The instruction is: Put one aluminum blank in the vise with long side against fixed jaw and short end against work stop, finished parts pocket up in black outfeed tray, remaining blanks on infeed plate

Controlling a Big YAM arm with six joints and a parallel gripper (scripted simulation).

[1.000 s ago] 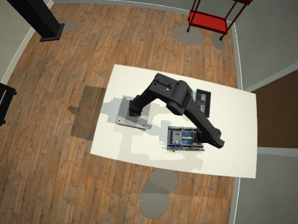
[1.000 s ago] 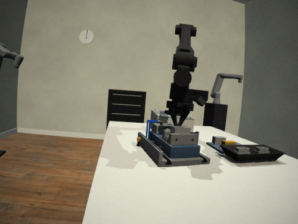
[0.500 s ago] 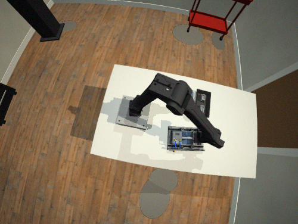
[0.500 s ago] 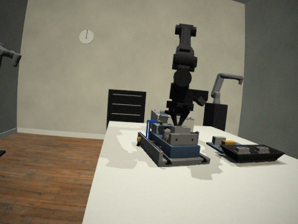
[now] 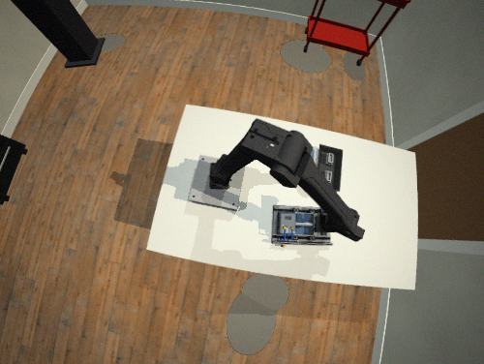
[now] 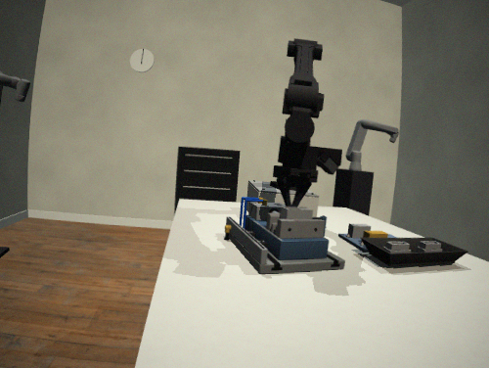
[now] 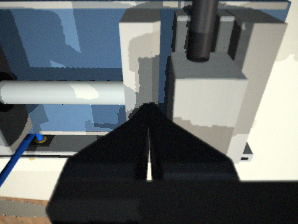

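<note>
Now: the dark rod 50 mm to the left of my hand, 30 mm ahead of it and 20 mm below it. From my hand the other things lie so: yellow brass blank: 280 mm to the left, 80 mm below, 10 mm behind; light cylinder: 60 mm behind, 30 mm below; vise: 70 mm below, 40 mm behind.
</note>
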